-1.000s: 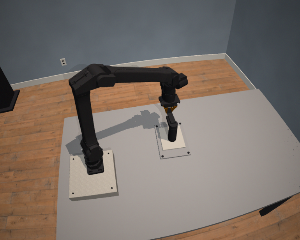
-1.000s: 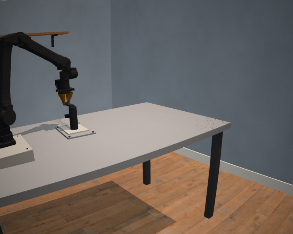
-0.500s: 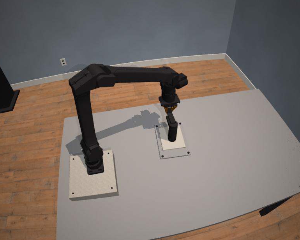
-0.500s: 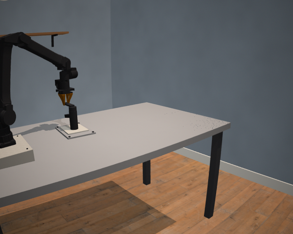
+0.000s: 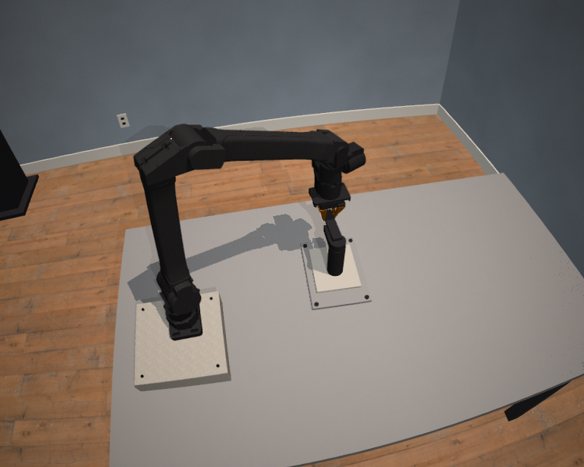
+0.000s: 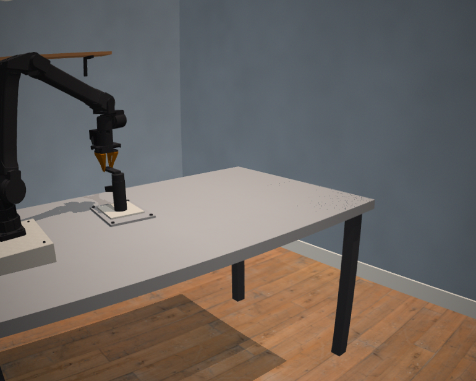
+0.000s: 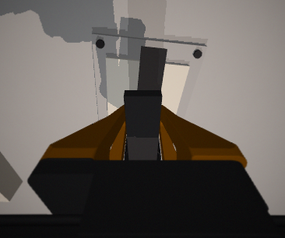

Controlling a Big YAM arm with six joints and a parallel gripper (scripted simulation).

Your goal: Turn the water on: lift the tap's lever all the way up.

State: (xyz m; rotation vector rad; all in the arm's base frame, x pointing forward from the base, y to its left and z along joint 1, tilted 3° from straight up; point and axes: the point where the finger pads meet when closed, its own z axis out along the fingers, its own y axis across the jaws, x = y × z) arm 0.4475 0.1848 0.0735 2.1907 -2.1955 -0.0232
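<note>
The flat lever is 30 mm to the right of my hand.
</note>
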